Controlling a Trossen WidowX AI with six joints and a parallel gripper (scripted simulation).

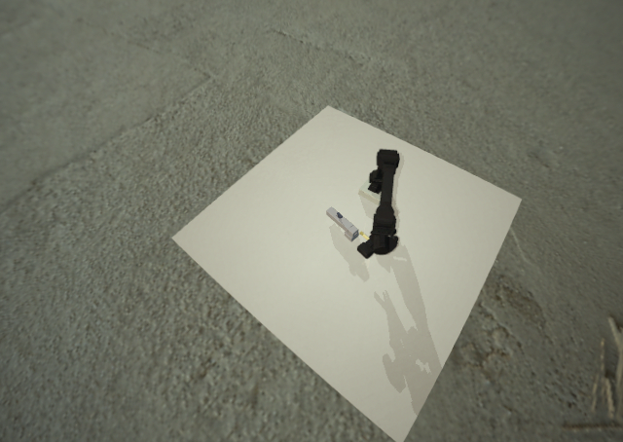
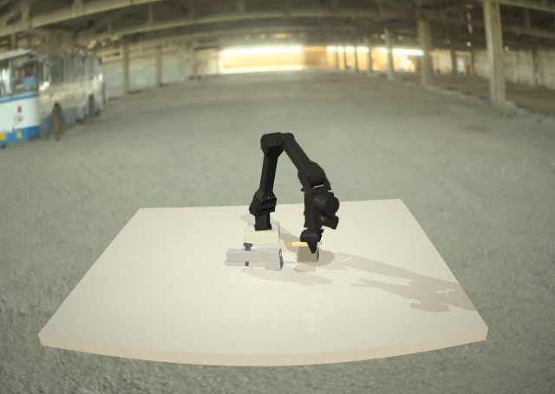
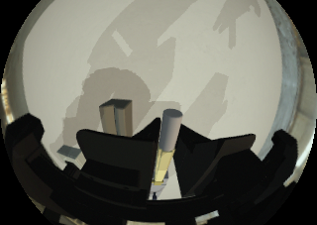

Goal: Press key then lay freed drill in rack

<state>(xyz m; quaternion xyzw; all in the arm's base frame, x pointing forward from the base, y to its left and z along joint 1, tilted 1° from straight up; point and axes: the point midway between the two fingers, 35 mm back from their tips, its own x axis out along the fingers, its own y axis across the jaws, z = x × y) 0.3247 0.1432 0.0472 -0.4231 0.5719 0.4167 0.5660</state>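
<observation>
My gripper tip is 4 cm to the left of the drill, 3 cm below it and 1 cm past it. The rest, counted from my gripper tip: tan rack (8 cm behind, 4 cm below, 1 cm to the right); grey holder block (19 cm to the right, 5 cm behind, 2 cm below); blue key (21 cm to the right, 6 cm behind, 1 cm below).
</observation>
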